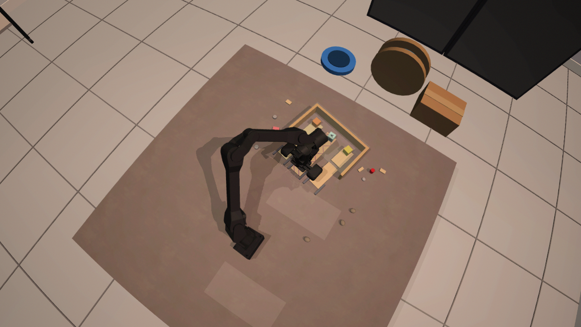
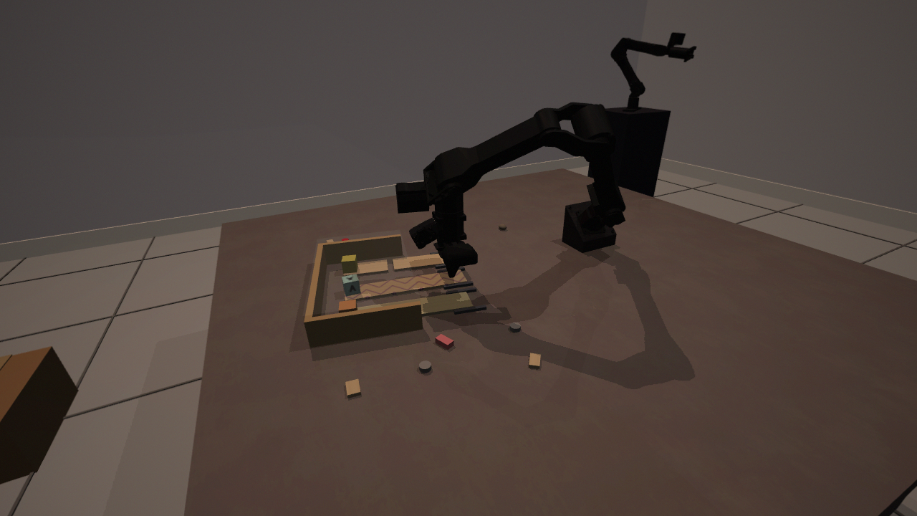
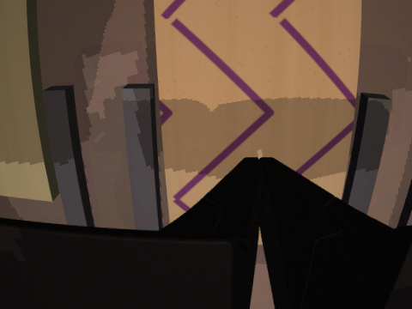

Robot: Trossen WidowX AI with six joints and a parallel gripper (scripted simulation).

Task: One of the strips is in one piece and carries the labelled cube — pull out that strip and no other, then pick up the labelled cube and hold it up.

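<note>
Right now the pale teal labelled cube is 210 mm ahead of my gripper tip, 20 mm to the right of it and 20 mm above it.
</note>
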